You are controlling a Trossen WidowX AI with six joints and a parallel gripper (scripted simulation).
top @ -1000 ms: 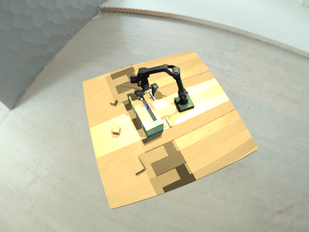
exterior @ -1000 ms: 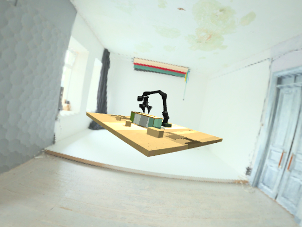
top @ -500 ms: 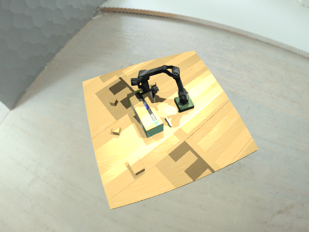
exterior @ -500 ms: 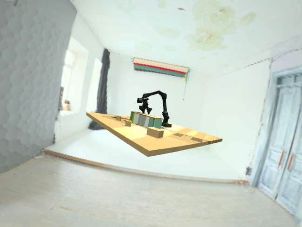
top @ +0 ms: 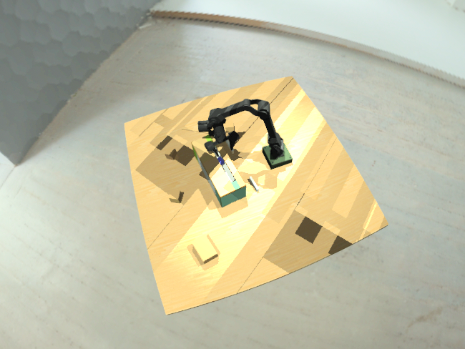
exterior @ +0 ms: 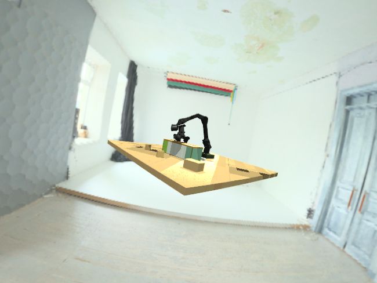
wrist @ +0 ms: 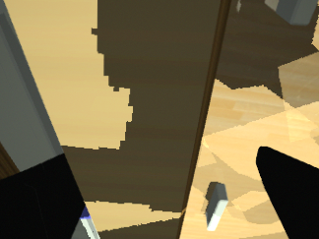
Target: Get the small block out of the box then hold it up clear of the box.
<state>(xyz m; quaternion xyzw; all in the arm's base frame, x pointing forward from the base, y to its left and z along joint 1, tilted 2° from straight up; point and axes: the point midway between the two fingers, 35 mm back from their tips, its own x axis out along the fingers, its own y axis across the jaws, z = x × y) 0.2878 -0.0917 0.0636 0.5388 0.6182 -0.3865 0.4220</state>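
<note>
Now: gripper tip 40 mm short of the blue block and 40 mm to the right of it. Round my gripper tip: box 30 mm ahead, 60 mm to the left, 30 mm below.
</note>
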